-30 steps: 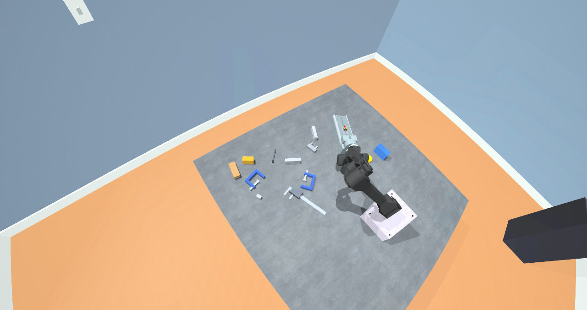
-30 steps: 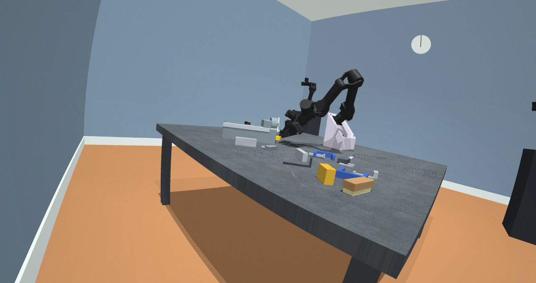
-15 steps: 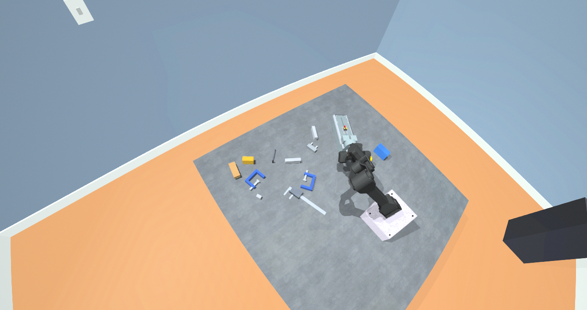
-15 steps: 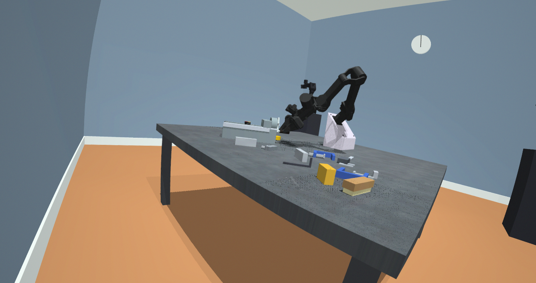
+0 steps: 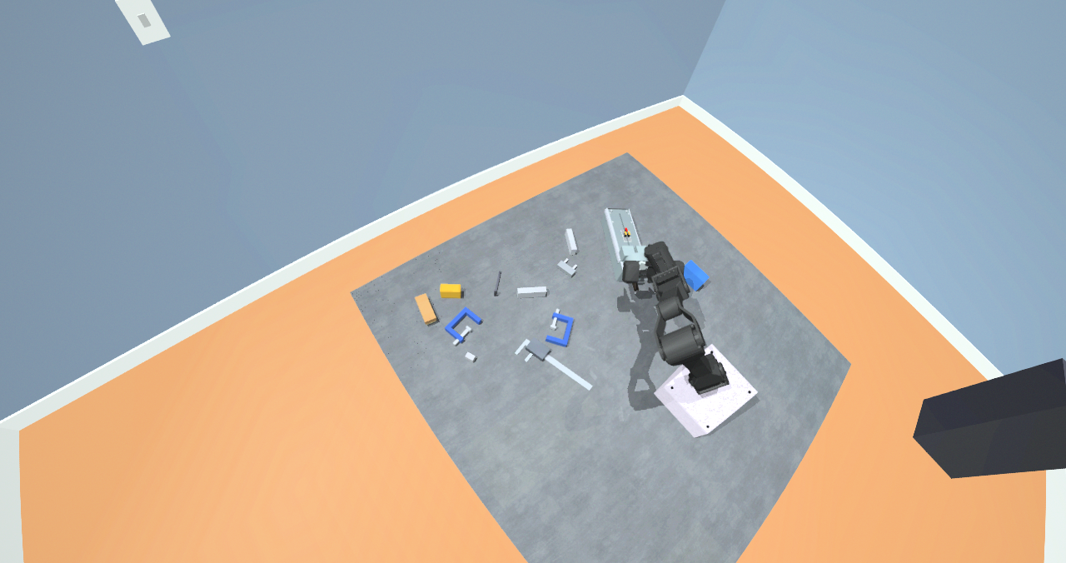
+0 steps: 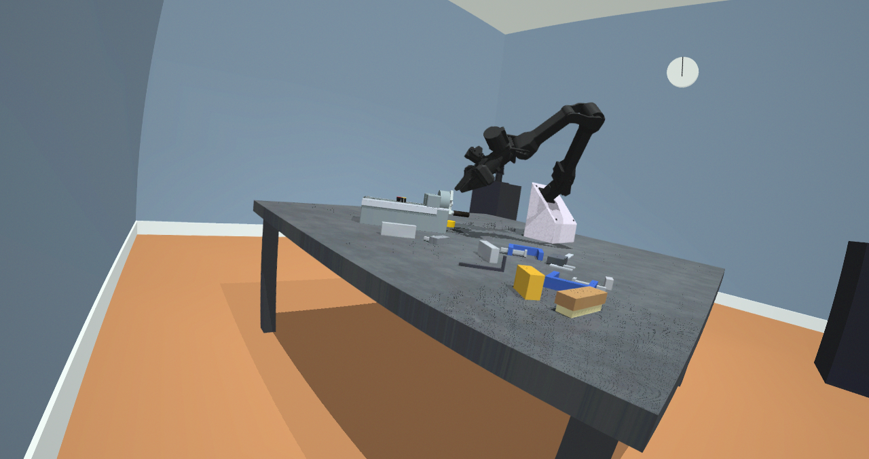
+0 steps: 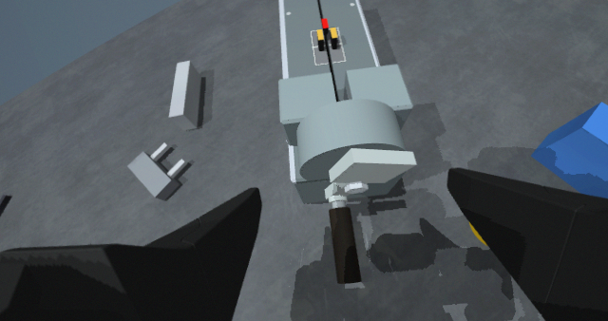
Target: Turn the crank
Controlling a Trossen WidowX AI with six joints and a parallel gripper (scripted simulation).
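The dark handle is 7 cm below my gripper tip, 2 cm behind it and 1 cm to the left of it. Round my gripper tip: red pointer: 14 cm ahead, 10 cm to the right, 5 cm below; then yellow round piece: 12 cm to the right, 12 cm below, 9 cm behind; then pronged grey block: 18 cm ahead, 12 cm to the left, 12 cm below.
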